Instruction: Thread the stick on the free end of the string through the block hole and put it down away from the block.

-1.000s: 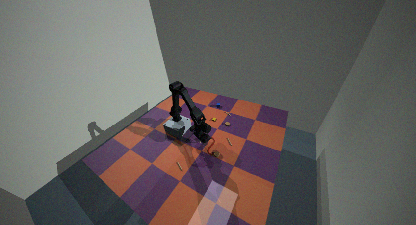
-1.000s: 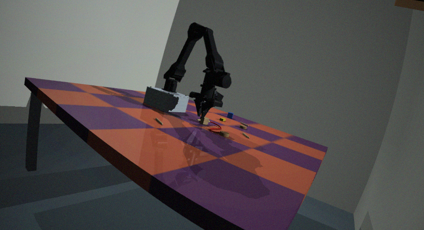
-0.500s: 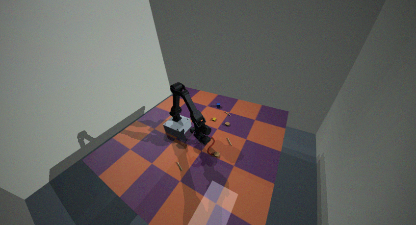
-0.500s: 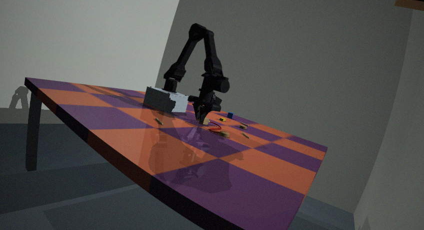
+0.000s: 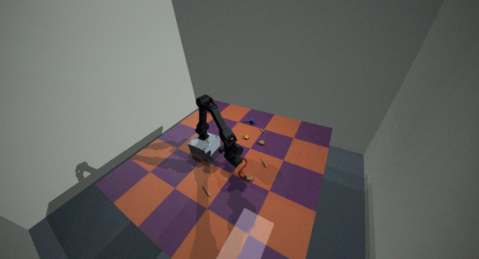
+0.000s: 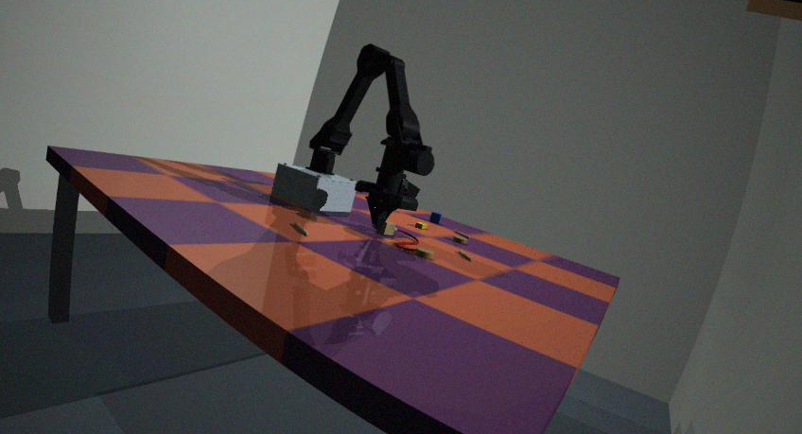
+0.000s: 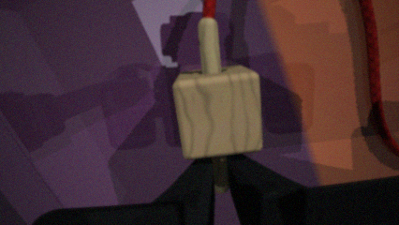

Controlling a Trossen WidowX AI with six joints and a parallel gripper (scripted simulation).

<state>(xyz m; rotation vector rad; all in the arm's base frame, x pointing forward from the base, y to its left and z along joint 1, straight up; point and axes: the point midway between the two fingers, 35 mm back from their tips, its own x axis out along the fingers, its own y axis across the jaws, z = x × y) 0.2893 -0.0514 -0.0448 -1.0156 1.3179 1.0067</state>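
My gripper tip is now 3 cm to the right of the wooden block, 1 cm below it and 1 cm short of it. The rest, counted from my gripper tip: yellow piece 29 cm to the left, 5 cm behind; then thin wooden stick 4 cm to the left, 1 cm ahead, 1 cm above; then blue cube 49 cm to the left, 13 cm behind, 1 cm above.
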